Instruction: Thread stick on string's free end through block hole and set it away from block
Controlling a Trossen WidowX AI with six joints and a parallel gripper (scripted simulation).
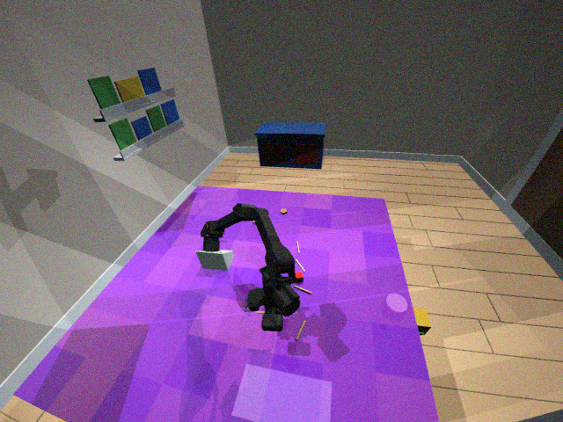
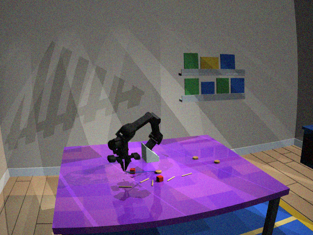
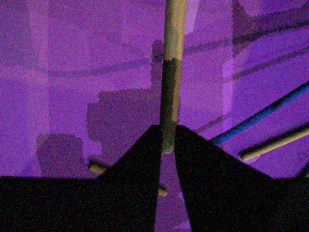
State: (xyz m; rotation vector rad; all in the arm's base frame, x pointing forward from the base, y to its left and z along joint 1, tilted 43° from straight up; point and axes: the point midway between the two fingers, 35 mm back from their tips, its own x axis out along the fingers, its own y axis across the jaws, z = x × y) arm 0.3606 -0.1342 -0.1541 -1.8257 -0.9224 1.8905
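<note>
The red block lies 120 mm behind my gripper tip, 60 mm to the left of it and 50 mm below it. From my gripper tip the other things lie so: thin wooden stick 10 mm behind; round wooden button 220 mm to the left, 90 mm behind, 60 mm below.
</note>
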